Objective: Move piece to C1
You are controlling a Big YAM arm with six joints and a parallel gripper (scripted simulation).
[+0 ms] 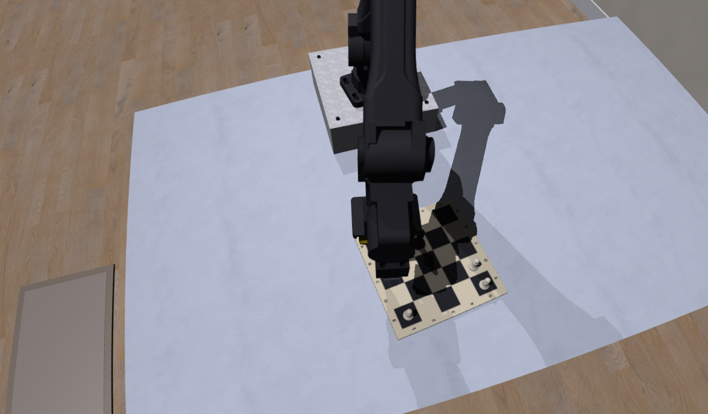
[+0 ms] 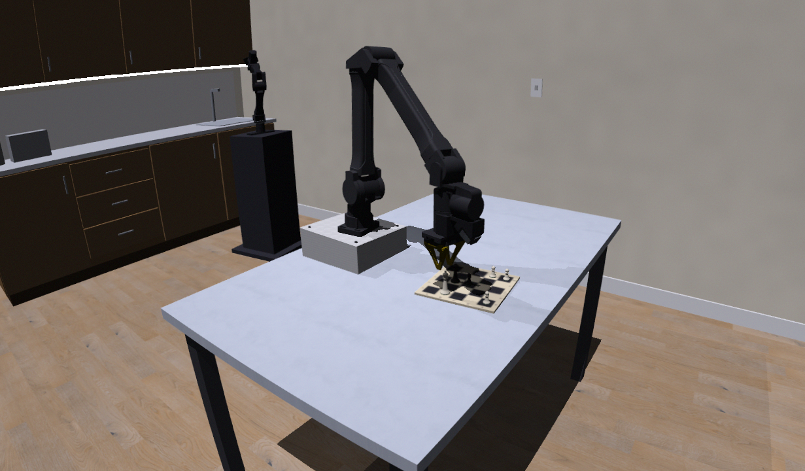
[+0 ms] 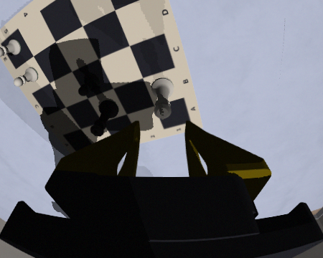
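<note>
The tall white piece lies 5 cm below my hand. The rest, counted from my hand: black piece (7 cm to the left, 5 cm below, 1 cm ahead); chessboard (8 cm below, 7 cm to the left, 5 cm ahead).
</note>
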